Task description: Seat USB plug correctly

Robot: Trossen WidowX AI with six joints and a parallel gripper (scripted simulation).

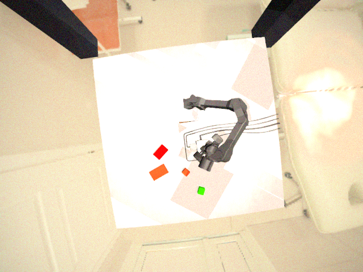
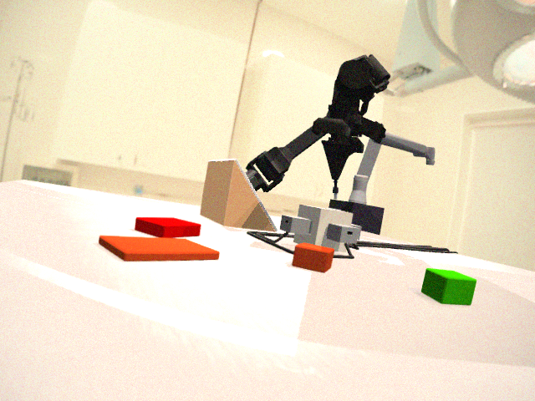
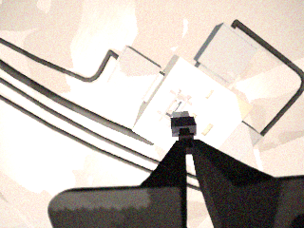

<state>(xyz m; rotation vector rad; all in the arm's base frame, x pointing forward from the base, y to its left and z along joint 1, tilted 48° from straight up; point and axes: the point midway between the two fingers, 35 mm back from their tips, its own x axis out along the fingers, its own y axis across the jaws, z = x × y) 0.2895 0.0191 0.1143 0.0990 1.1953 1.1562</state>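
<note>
Right now the dark USB plug is 10 mm below my gripper tip. Round my gripper tip: red block (300 mm to the right, 120 mm below, 30 mm ahead); then small orange block (180 mm ahead, 140 mm to the right, 120 mm below); then USB socket (60 mm below, 10 mm to the left).
</note>
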